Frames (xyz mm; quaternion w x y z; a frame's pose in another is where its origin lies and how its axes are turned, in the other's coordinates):
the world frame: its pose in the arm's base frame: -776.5 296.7 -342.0 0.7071 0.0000 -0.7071 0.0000
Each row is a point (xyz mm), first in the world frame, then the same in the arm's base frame.
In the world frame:
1: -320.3 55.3 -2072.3
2: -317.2 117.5 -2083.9
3: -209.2 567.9 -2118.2
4: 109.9 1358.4 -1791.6
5: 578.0 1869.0 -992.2
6: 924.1 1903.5 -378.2
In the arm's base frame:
1: 1295.8 352.0 -662.3
2: 1307.4 414.2 -659.2
3: 1341.7 864.6 -551.2
4: 1015.1 1655.1 -232.1
5: 215.7 2165.7 236.0
6: -398.3 2200.2 582.1

